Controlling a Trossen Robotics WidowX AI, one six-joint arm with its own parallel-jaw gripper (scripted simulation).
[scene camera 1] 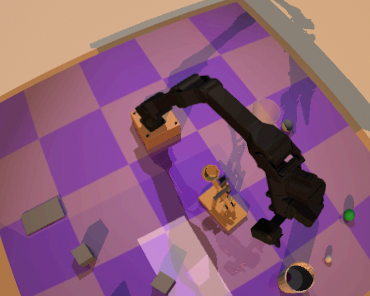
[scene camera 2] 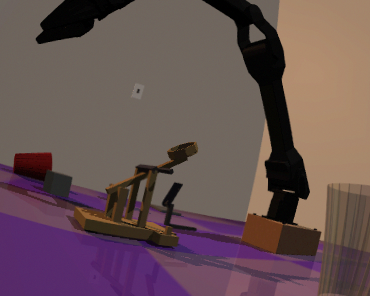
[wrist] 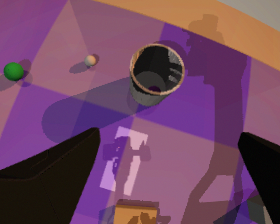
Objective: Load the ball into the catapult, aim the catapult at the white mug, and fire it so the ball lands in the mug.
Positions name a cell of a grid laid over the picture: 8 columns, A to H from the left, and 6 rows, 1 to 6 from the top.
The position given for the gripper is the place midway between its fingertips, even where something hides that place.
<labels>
gripper: scene camera 1 G5; scene camera 2 A1; wrist E4
red cup: scene camera 2 A4; not seen in scene camera 1 (out of frame); not seen in the wrist view (out of frame)
</labels>
